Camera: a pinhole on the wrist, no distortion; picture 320 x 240 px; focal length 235.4 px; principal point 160.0 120.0 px. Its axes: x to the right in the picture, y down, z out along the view. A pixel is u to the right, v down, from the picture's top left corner.
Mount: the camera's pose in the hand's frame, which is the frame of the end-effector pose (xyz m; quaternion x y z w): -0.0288 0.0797 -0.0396 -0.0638 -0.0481 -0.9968 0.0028
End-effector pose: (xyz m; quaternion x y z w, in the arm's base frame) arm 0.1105 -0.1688 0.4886 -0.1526 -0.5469 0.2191 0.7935
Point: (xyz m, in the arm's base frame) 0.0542 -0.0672 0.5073
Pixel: 18 124
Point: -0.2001 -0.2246 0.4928
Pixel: 262 199
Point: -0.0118 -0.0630 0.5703
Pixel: 55 150
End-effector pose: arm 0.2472 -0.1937 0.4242 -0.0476 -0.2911 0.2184 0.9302
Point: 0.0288 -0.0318 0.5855
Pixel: 171 53
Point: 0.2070 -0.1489 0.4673
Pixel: 91 224
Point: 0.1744 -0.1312 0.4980
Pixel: 122 162
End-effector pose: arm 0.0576 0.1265 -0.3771 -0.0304 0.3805 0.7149 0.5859
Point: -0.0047 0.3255 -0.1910
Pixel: 89 89
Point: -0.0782 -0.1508 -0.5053
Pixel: behind the camera
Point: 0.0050 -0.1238 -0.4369
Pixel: behind the camera
